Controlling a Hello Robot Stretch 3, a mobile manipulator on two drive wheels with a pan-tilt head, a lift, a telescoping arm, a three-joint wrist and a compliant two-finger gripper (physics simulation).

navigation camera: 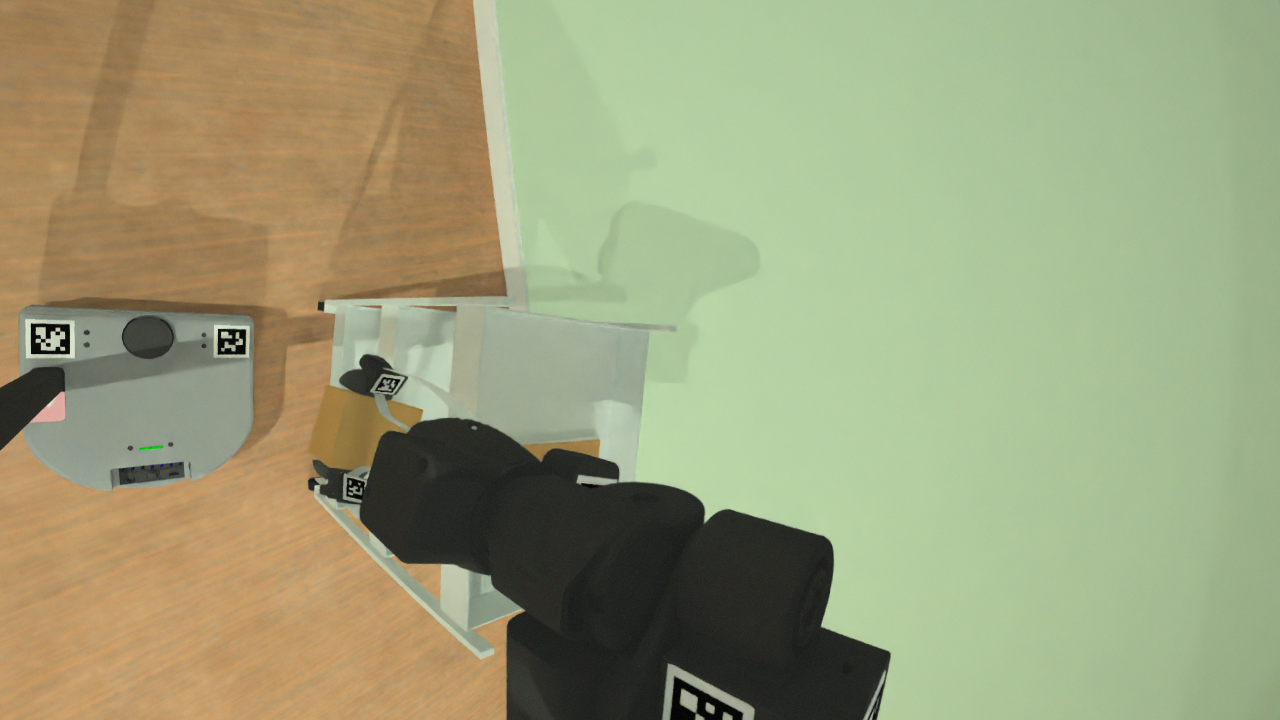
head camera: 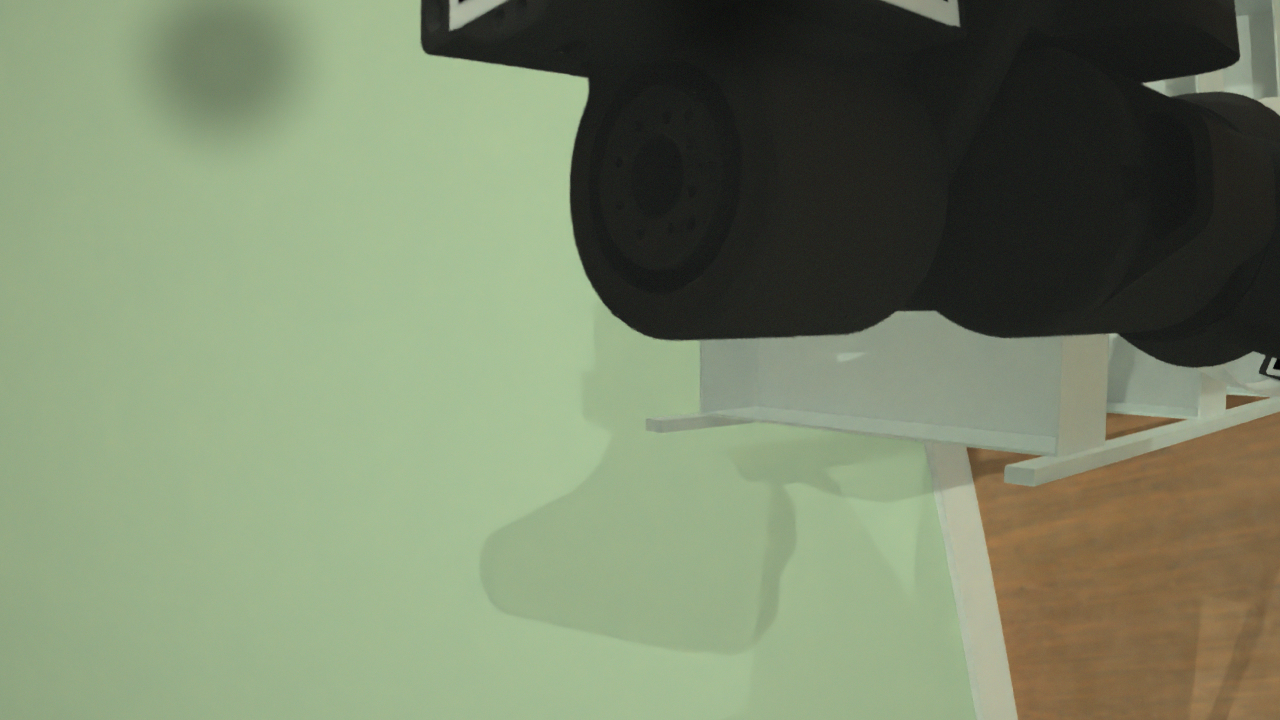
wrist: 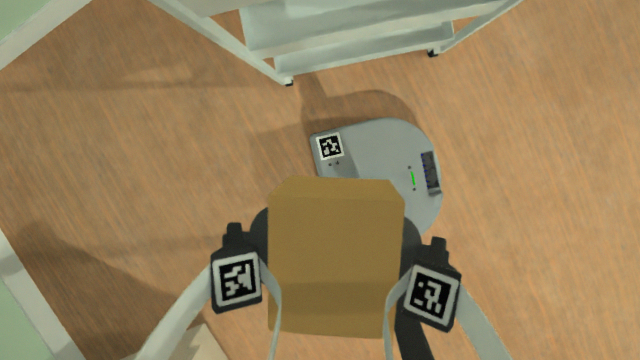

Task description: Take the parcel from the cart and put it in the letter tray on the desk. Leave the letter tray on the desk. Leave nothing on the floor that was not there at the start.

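Places are measured from the robot's base along level axes (x down, y left, z ahead), in millimetres.
Pixels of known places: gripper, fingertip midpoint: [navigation camera: 345, 421] [wrist: 335, 236]; robot's base, origin of the base link: [navigation camera: 148, 335].
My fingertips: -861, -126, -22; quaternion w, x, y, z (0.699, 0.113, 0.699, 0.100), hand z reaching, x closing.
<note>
For each thing: its top centre in the pictures, then the offset to it from my fingertips, as dx, dy, dz.
- small brown box, middle of its top: [wrist: 334, 272] [navigation camera: 378, 437] -55, -5, -2
- flat brown item, middle of its top: [navigation camera: 546, 492] +188, -368, -186
The parcel, a small brown box [navigation camera: 358, 429] [wrist: 335, 250], is between the two fingers of my gripper [navigation camera: 351, 435] [wrist: 335, 236], which is shut on it. In the wrist view both fingers touch its sides, and floor and part of the robot's base show beyond it. In the navigation camera view the parcel overlaps the lower shelves of the pale grey cart [head camera: 1083, 394] [navigation camera: 467, 358] [wrist: 350, 37]; its height is hard to tell. In the head camera view my black wrist covers much of the cart, and the fingertips do not show. The letter tray and the desk do not show.
The robot's grey base [navigation camera: 134, 394] [wrist: 385, 145] stands on the wooden floor beside the cart. A green wall [head camera: 268, 358] [navigation camera: 984, 268] with a white skirting board [head camera: 966, 555] [navigation camera: 499, 134] is beside the cart. A flat brown item [navigation camera: 563, 446] shows partly on the cart's top.
</note>
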